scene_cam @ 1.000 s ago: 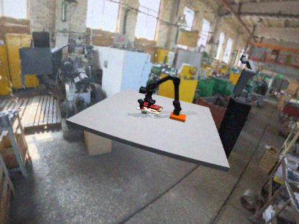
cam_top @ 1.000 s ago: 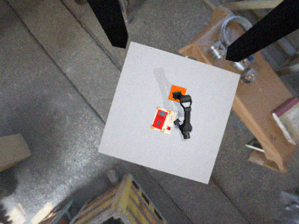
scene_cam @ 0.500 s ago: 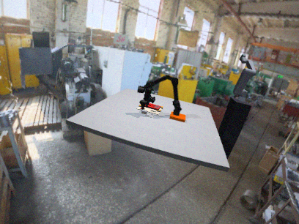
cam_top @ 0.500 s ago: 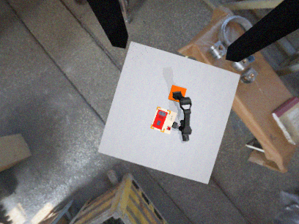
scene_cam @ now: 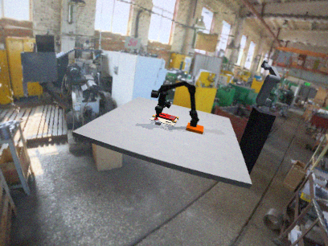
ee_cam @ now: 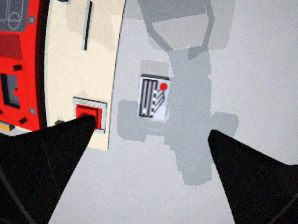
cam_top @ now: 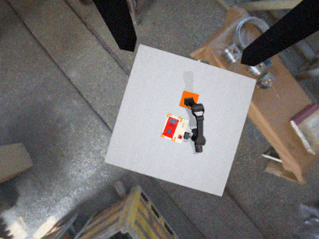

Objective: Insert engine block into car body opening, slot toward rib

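My gripper tip is 8 cm above the engine block.
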